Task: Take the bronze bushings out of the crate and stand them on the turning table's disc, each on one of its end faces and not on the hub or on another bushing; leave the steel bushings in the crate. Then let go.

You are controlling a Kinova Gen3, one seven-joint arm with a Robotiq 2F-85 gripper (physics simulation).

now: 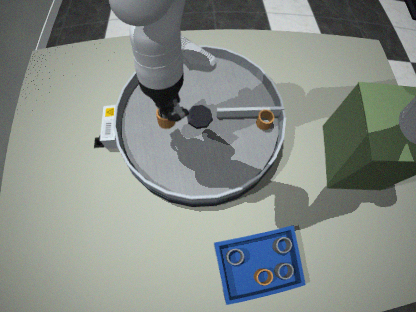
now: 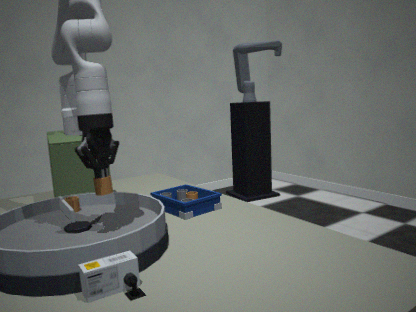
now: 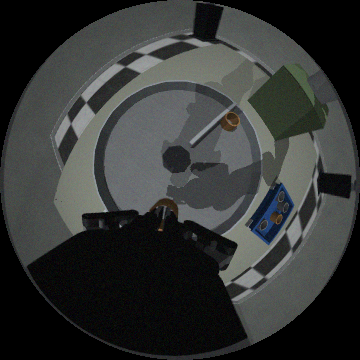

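Pixels of known places: gripper, between the fingertips: (image 1: 166, 116) (image 2: 102, 185) (image 3: 163, 212); arm's base, origin of its link: (image 2: 77, 132).
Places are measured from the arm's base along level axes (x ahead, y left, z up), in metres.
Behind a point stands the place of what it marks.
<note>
My gripper (image 1: 170, 114) @(z -0.087, x 0.538, y 0.009 m) (image 2: 103, 172) (image 3: 163, 212) @(z -0.087, x 0.538, y 0.009 m) has its fingertips inside a bronze bushing (image 1: 166, 123) @(z -0.081, x 0.533, y 0.028 m) (image 2: 103, 185) @(z -0.084, x 0.557, y 0.008 m) (image 3: 170, 202) @(z -0.084, x 0.520, y 0.002 m) and holds it by the bore. That bushing hangs upright, above the disc (image 1: 150, 150) @(z -0.199, x 0.584, y 0.047 m) (image 3: 135, 140) @(z -0.199, x 0.528, y -0.150 m) and beside the dark hub (image 1: 200, 116) @(z -0.190, x 0.474, y -0.050 m) (image 2: 77, 226) @(z -0.191, x 0.484, y -0.054 m) (image 3: 176, 159) @(z -0.191, x 0.476, y -0.050 m). Another bronze bushing (image 1: 265, 125) @(z -0.171, x 0.316, y -0.035 m) (image 2: 73, 203) @(z -0.172, x 0.334, y -0.052 m) (image 3: 230, 126) @(z -0.168, x 0.330, y -0.041 m) stands on the disc next to the light bar. A third bronze bushing (image 1: 256, 276) @(z -0.210, x 0.308, y 0.318 m) (image 2: 192, 195) @(z -0.212, x 0.307, y 0.314 m) (image 3: 276, 218) @(z -0.209, x 0.299, y 0.306 m) is in the blue crate (image 1: 252, 257) @(z -0.247, x 0.315, y 0.274 m) (image 2: 200, 206) @(z -0.226, x 0.391, y 0.306 m) with three steel bushings (image 1: 227, 257) @(z -0.209, x 0.379, y 0.278 m).
The raised bar (image 1: 245, 110) @(z -0.165, x 0.367, y -0.066 m) (image 3: 212, 125) @(z -0.176, x 0.364, y -0.066 m) lies between hub and rim. The turning table's wall (image 1: 200, 198) @(z -0.164, x 0.451, y 0.156 m) (image 2: 40, 257) @(z -0.176, x 0.671, y -0.131 m) rings the disc. A white box (image 1: 107, 123) @(z -0.193, x 0.710, y -0.012 m) (image 2: 110, 277) @(z -0.217, x 0.728, y -0.017 m) stands against the table's outside. A green block (image 1: 350, 140) @(z -0.099, x 0.124, y 0.011 m) (image 2: 65, 165) @(z -0.095, x 0.126, y -0.056 m) (image 3: 285, 107) @(z -0.120, x 0.124, y -0.004 m) stands on the worktop.
</note>
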